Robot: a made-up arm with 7 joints.
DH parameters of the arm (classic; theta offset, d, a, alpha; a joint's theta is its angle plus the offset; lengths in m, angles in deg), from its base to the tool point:
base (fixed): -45 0 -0.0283 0
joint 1: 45 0.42 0.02 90
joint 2: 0 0.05 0.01 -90
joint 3: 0 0.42 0.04 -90
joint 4: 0 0.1 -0.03 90
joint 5: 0 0.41 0.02 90
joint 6: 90 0.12 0.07 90
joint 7: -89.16 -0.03 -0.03 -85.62
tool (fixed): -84.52 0.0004 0 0
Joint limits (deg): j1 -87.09..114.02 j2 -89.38..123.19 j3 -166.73..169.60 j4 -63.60..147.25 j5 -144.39..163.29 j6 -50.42..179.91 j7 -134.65..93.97
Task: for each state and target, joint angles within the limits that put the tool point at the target. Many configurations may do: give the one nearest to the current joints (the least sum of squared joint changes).
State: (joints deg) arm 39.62 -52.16 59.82 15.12 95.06 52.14 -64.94
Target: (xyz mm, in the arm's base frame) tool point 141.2 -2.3 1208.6
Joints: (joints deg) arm 32.13 -9.66 56.53 -28.74 81.13 89.84 -70.59
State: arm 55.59 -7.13 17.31 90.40 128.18 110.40 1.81
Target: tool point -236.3 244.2 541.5
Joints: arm 76.80 -7.78 38.79 121.36 129.10 109.47 1.27
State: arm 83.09 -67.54 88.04 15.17 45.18 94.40 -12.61
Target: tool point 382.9 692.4 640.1
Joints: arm 56.72 -69.24 86.10 3.25 40.07 94.83 -13.59
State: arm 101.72 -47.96 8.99 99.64 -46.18 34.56 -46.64
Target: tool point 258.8 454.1 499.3
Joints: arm 72.49 -10.34 -11.20 139.61 -28.33 37.59 -43.01
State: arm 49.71 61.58 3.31 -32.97 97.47 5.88 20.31
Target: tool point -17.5 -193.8 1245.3
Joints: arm 74.05 4.51 18.81 -39.36 78.66 19.58 24.10
